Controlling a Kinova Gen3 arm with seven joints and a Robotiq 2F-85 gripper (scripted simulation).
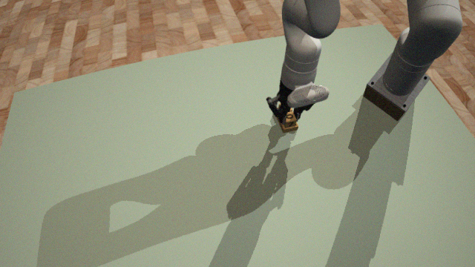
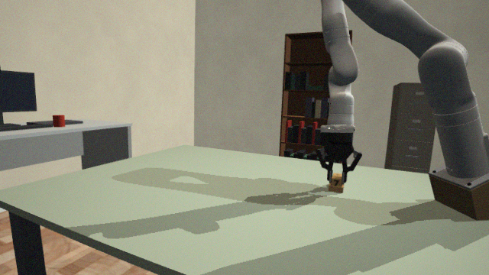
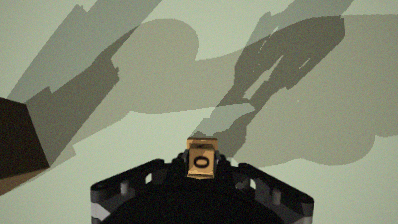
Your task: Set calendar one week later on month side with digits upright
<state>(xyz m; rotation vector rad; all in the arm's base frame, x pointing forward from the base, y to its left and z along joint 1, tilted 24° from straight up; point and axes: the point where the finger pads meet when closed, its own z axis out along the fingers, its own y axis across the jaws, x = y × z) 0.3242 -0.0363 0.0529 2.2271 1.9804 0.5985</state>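
The wooden tray lies 30 mm below my hand and 10 mm to the right of it. The rest, counted from my hand: cube (30 mm to the right, 10 mm below).
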